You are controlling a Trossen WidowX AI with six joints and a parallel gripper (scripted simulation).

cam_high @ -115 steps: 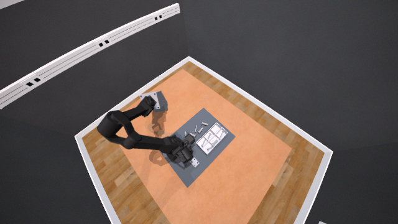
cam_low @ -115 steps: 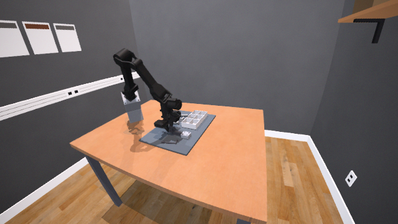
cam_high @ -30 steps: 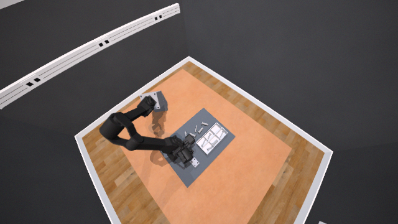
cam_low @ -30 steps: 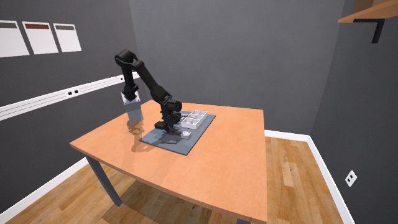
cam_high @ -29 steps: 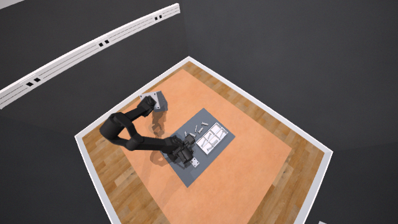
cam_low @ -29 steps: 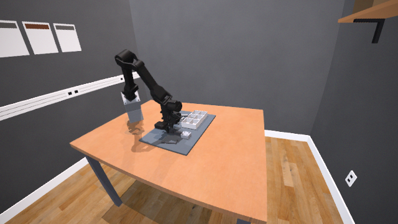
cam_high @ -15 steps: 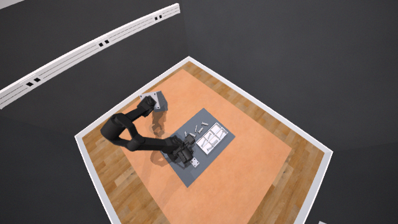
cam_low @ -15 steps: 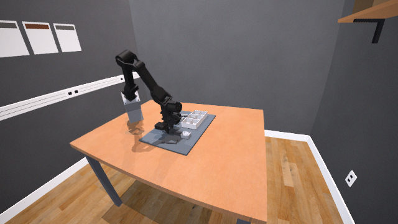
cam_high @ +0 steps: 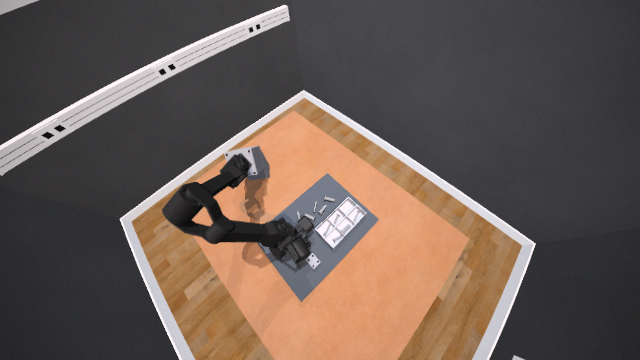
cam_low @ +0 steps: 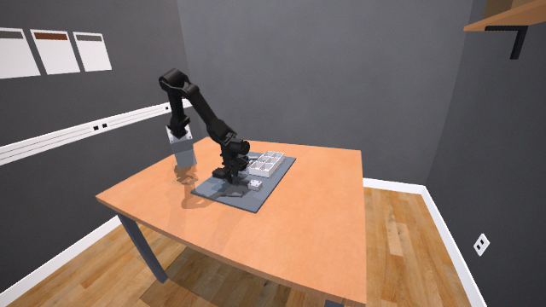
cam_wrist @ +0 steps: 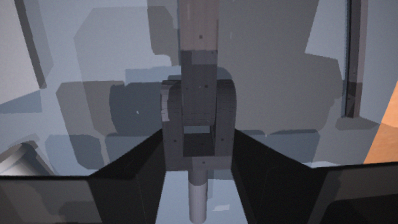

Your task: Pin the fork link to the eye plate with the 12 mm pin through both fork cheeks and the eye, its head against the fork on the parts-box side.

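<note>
Now: the dark fork link 3 cm below my hand. From my hand the other things lie so: grey mat 3 cm ahead, 10 cm to the left, 4 cm below; dark flat bar 4 cm ahead, 3 cm below; thin dark bar 6 cm ahead, 8 cm to the right, 4 cm below.
</note>
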